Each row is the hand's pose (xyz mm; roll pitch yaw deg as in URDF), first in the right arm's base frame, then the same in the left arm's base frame.
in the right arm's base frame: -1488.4 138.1 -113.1 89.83 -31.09 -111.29
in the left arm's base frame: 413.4 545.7 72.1 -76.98 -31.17 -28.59
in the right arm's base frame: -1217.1 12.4 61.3 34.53 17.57 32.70
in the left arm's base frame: 462.0 224.6 -47.7 -117.63 40.42 -166.15
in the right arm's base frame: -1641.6 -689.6 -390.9 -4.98 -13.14 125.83
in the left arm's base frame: 413.5 197.8 887.4 108.45 23.79 70.70
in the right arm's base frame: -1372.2 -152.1 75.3 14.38 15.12 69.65
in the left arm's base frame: 579.9 229.4 145.7 176.70 46.36 144.90
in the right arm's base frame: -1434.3 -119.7 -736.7 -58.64 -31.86 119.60
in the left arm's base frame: -96.3 495.4 514.8 43.21 35.08 52.26
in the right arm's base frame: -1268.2 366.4 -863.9 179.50 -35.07 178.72
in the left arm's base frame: -381.8 715.7 127.5 -50.07 -7.96 28.14
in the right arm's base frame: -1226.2 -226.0 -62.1 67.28 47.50 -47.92
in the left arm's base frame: 408.3 109.6 189.0 -31.97 -28.39 -147.82
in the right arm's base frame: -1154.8 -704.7 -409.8 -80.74 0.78 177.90
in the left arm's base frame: 172.7 -162.3 664.1 39.28 -28.53 59.33
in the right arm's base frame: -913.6 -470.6 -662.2 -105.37 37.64 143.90
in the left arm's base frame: -204.7 -126.7 482.4 7.34 -14.19 109.32
